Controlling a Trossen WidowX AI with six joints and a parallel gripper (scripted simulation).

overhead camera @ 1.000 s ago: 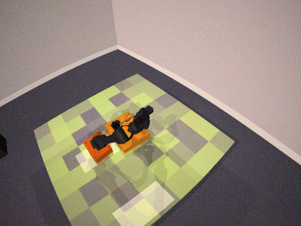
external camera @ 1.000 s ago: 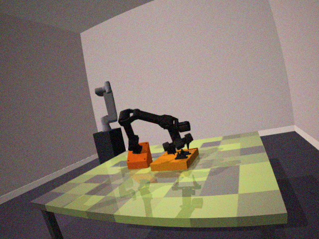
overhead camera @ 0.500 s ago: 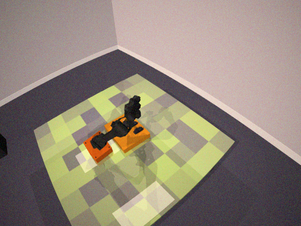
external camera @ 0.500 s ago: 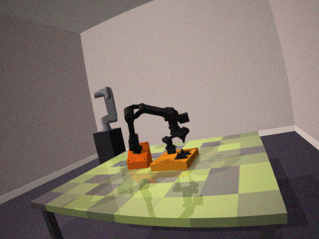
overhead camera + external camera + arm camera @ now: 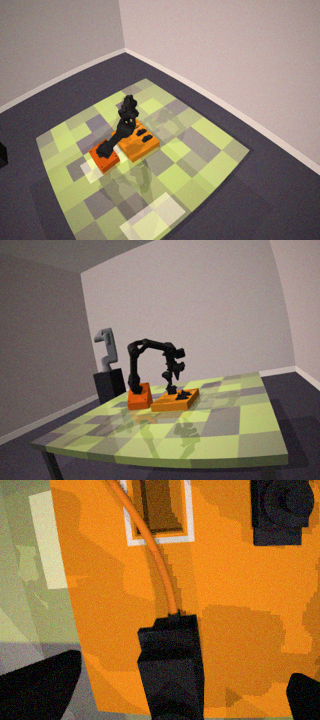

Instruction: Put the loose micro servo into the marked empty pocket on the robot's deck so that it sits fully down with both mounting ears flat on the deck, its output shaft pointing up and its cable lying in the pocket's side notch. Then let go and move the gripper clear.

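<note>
Right now my gripper tip is 100 mm above the orange deck, 50 mm to the left of it and 30 mm past it.
</note>
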